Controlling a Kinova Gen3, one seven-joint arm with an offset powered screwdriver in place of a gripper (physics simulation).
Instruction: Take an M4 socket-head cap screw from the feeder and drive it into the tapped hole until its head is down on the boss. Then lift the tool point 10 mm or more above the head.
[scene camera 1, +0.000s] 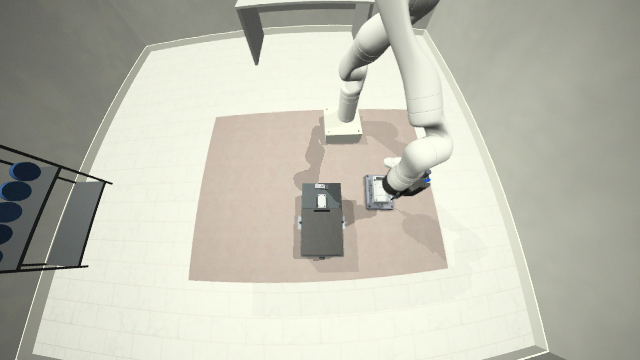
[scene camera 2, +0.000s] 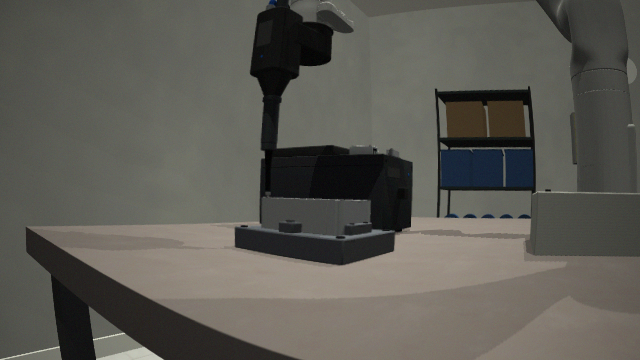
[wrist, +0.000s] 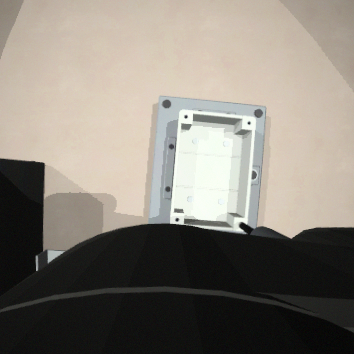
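The black screwdriver (scene camera 2: 268, 192) (wrist: 241, 225) points down, its bit tip at one corner boss of the light housing (scene camera 1: 378, 184) (scene camera 2: 300, 212) (wrist: 212, 167). A small light screw head (scene camera 2: 268, 194) shows at the bit tip, slightly above the housing's top edge; its shank does not show. The bit and screw look in line and upright. In the wrist view the bit covers the hole in that boss (wrist: 237, 220); the other three corners show dark holes. The housing sits on a grey fixture plate (scene camera 2: 290, 244) (wrist: 162, 125). The dark feeder (scene camera 1: 322, 232) (scene camera 2: 345, 175) (wrist: 22, 200) stands beside it.
The fixture and feeder stand on the pinkish table (scene camera 1: 250, 200) (scene camera 2: 225, 285). The arm's pale base block (scene camera 1: 343, 134) (scene camera 2: 585, 225) is farther back. A small white part (scene camera 1: 321, 201) sits on the feeder. A shelf rack (scene camera 2: 485, 142) stands in the background.
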